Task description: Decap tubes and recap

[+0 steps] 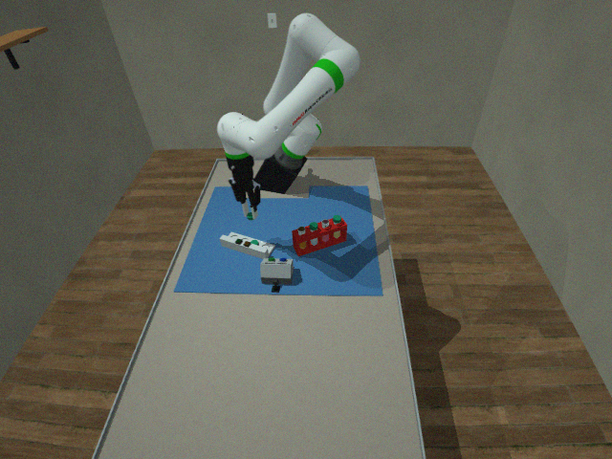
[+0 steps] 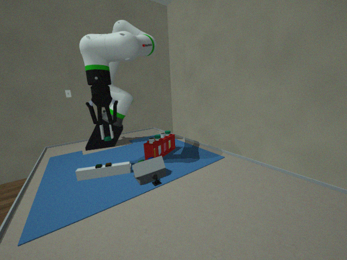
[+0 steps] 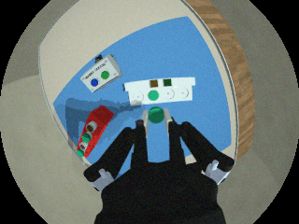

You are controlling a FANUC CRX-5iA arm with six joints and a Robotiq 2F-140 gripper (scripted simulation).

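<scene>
My gripper is now 170 mm short of the blue key, 120 mm to the right of it and 120 mm above it. The rest, counted from my hand: grey key desk: 180 mm ahead, 90 mm to the left, 130 mm below; green key: 160 mm ahead, 70 mm to the left, 120 mm below.
</scene>
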